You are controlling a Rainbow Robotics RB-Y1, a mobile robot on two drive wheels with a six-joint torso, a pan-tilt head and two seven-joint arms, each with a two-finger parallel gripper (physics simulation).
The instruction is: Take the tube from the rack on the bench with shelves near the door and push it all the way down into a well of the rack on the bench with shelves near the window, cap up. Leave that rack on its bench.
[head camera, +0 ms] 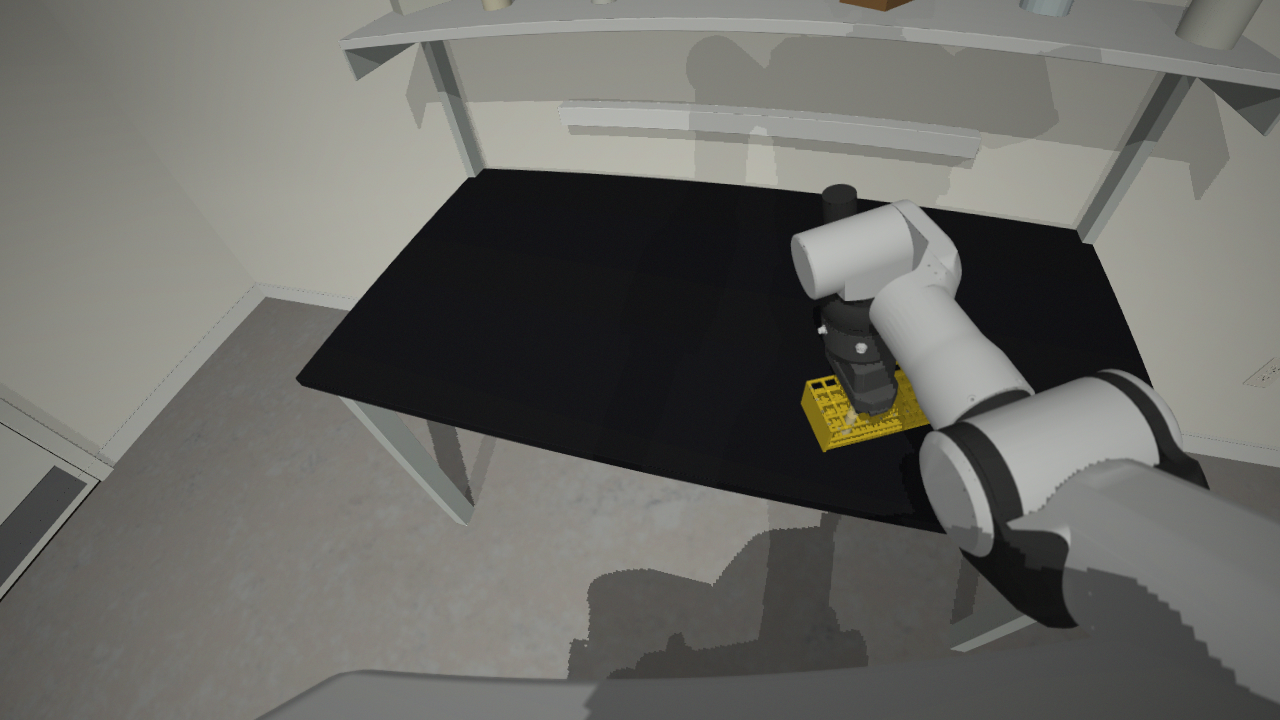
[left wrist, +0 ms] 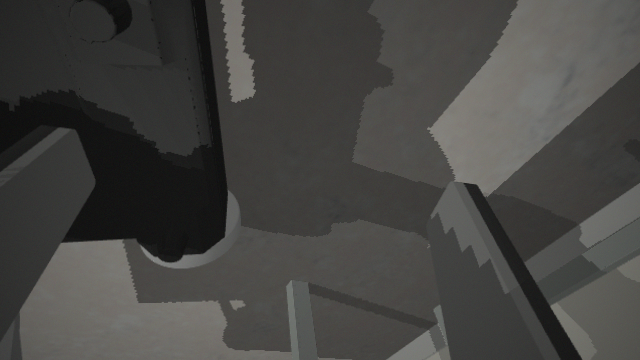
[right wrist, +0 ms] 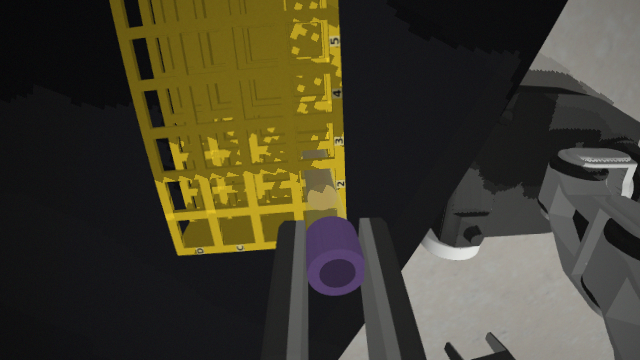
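The tube stands cap up in the yellow rack. Its purple cap faces the right wrist camera, and its clear body shows in the column beside the numbers, near label 2; I cannot tell its exact well. My right gripper is shut on the tube at its cap, above the rack's end. The rack sits on the black bench top. My left gripper is open, with empty fingers over the floor. The window-side rack cannot be identified as a separate one here.
A shelf with several containers hangs above the bench's back. A pale rail runs along the wall below it. The bench's front edge lies close to the rack. A bench leg stands below at the left.
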